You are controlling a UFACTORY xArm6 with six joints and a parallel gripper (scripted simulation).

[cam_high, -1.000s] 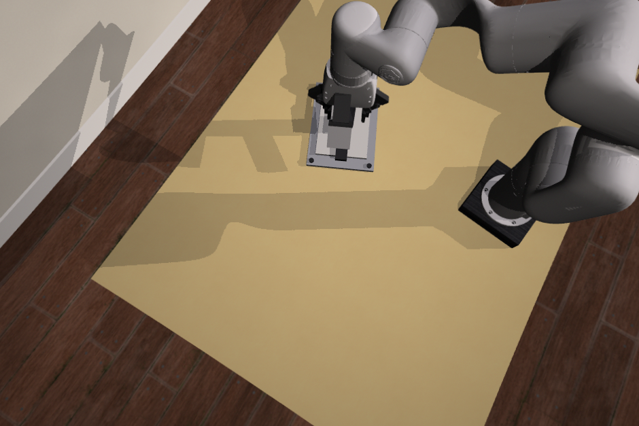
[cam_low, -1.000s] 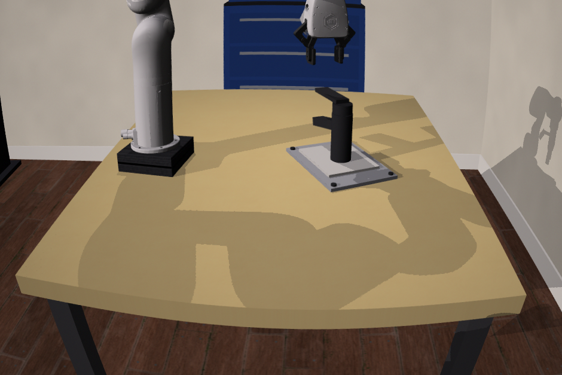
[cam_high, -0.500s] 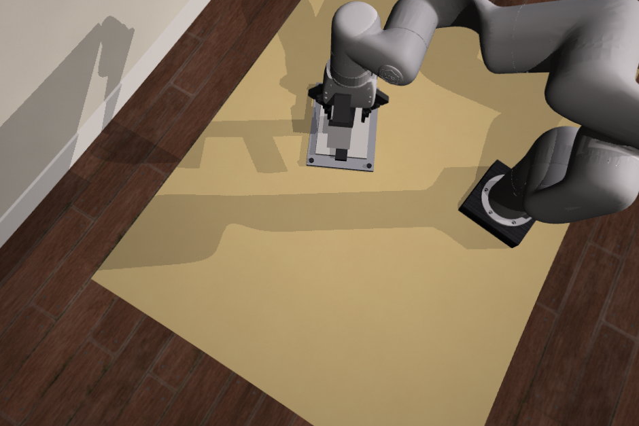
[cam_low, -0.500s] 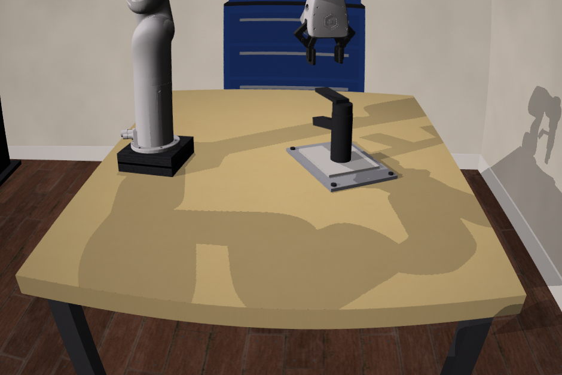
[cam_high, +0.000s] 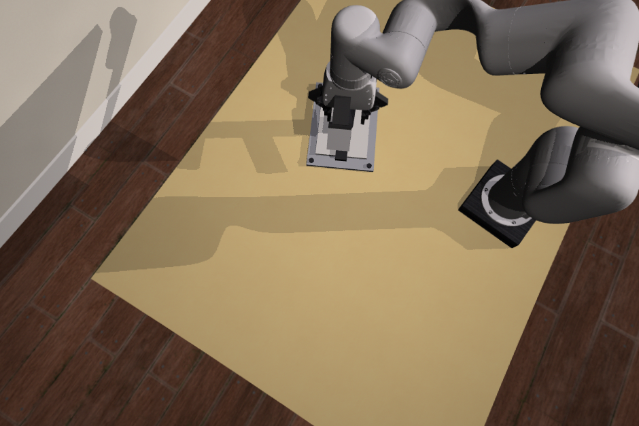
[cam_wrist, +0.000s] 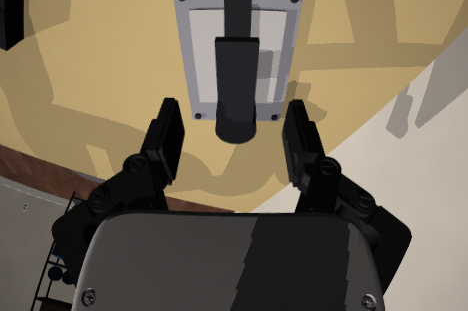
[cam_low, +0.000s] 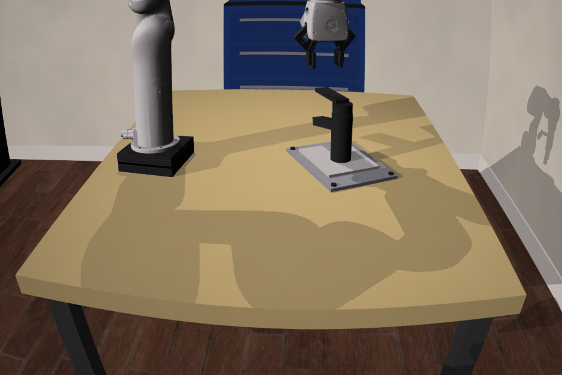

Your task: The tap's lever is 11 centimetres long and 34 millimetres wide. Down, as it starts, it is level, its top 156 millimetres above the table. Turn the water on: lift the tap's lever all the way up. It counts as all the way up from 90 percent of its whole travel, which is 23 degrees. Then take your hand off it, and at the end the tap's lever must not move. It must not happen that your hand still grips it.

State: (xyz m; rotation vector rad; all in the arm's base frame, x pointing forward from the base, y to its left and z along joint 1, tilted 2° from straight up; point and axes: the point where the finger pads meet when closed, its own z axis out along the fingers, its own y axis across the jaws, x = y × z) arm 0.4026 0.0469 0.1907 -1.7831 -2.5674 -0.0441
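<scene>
Right now my hand is 20 mm short of the black lever, 50 mm to the left of it and 90 mm above it.
</scene>
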